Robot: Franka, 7 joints.
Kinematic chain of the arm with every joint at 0, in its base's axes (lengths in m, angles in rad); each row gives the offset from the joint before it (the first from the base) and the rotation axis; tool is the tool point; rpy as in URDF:
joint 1: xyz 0 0 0.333 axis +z
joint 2: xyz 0 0 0 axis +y
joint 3: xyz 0 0 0.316 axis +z
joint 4: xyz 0.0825 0 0 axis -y
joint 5: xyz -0.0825 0 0.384 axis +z
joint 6: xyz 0 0 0 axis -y
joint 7: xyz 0.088 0 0 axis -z
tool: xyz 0 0 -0.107 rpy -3.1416 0 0
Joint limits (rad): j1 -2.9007..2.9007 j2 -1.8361..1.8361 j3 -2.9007..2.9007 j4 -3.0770..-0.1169 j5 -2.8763..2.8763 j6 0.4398..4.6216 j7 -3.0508..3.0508
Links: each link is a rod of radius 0.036 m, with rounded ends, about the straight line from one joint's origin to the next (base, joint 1, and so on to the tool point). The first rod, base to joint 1, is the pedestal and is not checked.
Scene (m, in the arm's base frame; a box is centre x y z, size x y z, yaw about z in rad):
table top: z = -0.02
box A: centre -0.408 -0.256 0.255 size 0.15 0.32 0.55 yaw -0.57
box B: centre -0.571 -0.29 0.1 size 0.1 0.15 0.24 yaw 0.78
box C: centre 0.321 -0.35 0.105 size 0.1 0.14 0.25 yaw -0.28
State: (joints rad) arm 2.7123 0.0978 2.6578 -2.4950 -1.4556 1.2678 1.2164
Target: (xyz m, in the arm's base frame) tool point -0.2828 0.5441 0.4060
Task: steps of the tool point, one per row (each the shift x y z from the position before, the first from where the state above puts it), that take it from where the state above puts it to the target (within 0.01 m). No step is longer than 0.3 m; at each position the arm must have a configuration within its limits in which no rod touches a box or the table.
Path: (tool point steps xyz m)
1: -0.1657 -0.0650 0.1077
2: -0.2059 0.0411 0.1057
3: -0.1775 0.1609 0.0900
4: -0.1062 0.2010 -0.0424
5: -0.0140 0.2276 -0.0618
6: 0.0818 0.2125 -0.0772
7: 0.1636 0.1590 -0.0865

